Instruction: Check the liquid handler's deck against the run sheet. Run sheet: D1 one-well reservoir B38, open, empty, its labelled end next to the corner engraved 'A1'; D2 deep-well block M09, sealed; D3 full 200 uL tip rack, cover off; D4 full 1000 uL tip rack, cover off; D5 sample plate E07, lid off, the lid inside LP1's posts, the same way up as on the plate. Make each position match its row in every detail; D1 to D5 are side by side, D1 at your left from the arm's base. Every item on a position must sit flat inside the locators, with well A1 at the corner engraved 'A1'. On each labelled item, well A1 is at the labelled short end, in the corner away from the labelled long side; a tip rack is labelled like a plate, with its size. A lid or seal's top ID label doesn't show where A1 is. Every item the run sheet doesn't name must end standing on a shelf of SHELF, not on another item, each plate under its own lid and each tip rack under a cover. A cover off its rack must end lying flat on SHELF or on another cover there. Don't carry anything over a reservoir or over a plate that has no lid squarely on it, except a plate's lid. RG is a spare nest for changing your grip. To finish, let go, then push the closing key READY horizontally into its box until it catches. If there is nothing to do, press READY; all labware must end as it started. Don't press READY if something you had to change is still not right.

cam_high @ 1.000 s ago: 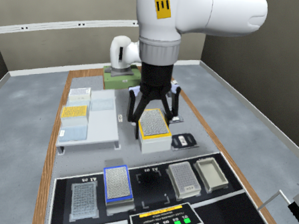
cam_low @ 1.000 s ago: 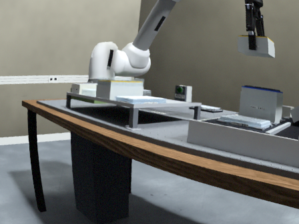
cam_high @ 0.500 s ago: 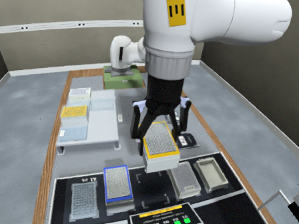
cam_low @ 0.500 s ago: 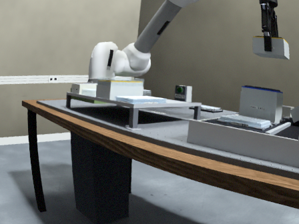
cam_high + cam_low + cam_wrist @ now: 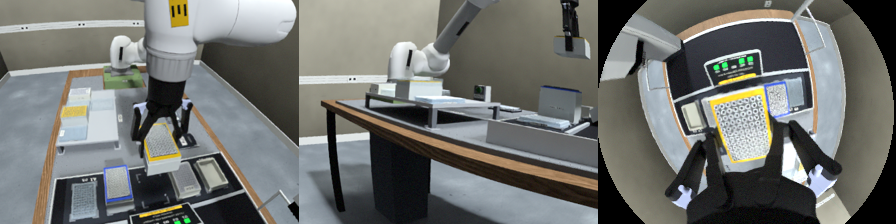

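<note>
The yellow-rimmed tip rack lies 1 cm to the right of my hand, 1 cm behind it and 1 cm above it. Round my hand: blue-rimmed tip rack (18 cm below, 13 cm to the right, 1 cm behind); then deep-well block (23 cm below, 13 cm to the left, 1 cm ahead); then clear sample plate (25 cm to the right, 24 cm below, 1 cm behind).
</note>
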